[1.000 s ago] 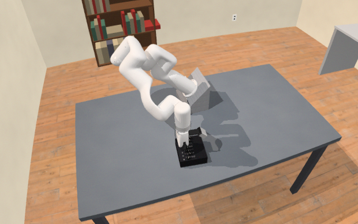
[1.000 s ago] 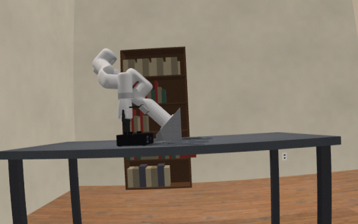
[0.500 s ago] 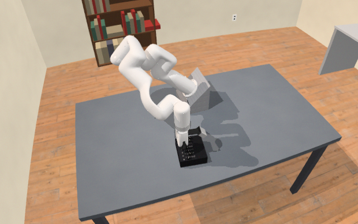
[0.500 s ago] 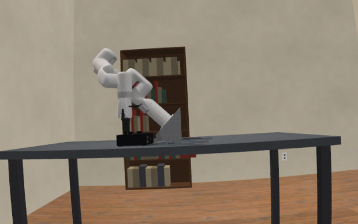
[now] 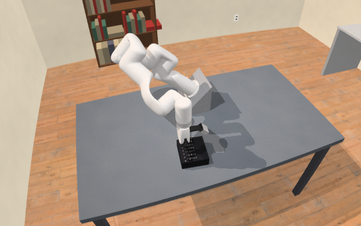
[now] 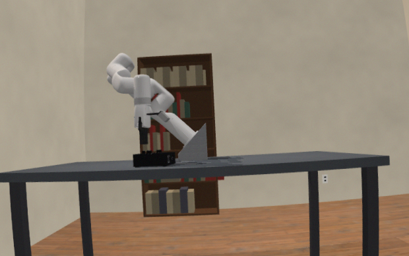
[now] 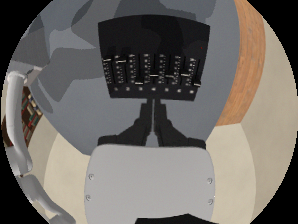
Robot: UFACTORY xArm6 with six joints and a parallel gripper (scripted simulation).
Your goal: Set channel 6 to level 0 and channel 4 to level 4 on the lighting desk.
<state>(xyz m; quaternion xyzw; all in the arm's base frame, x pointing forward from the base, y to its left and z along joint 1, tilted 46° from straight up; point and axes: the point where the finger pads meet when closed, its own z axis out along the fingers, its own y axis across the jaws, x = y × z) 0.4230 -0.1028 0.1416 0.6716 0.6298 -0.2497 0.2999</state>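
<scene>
My hand is 30 mm to the right of the fader and 50 mm above it.
</scene>
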